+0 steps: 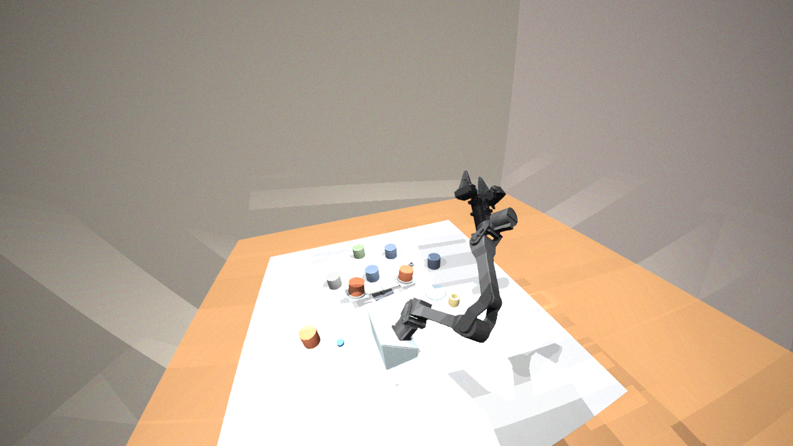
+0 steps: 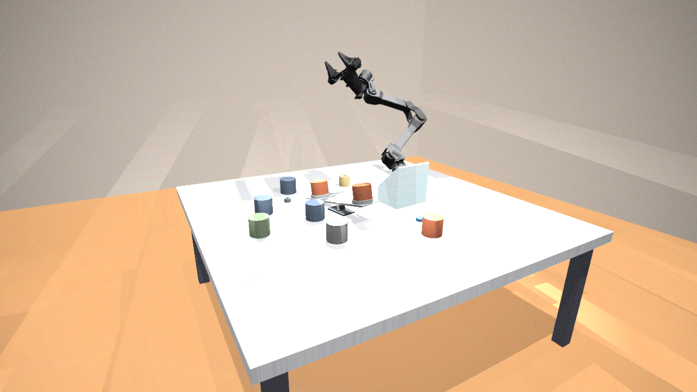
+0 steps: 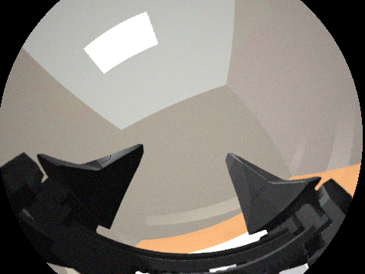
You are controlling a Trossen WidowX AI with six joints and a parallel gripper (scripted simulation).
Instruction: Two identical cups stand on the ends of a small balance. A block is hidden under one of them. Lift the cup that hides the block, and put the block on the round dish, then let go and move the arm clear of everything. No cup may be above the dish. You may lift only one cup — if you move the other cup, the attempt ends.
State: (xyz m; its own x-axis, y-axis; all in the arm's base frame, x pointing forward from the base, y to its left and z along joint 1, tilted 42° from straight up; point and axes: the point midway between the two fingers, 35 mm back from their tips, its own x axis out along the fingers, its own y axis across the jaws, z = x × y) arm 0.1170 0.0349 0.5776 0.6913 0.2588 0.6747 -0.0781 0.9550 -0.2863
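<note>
The grey block lies 55 cm below my gripper tip, 20 cm ahead of it and 18 cm to the left of it. The rest, counted from my gripper tip: balance (55 cm below, 32 cm to the left, 20 cm ahead); then pale blue round dish (58 cm below, 9 cm to the left, 7 cm ahead); then dark ring (58 cm below, 31 cm ahead, 9 cm to the left).
</note>
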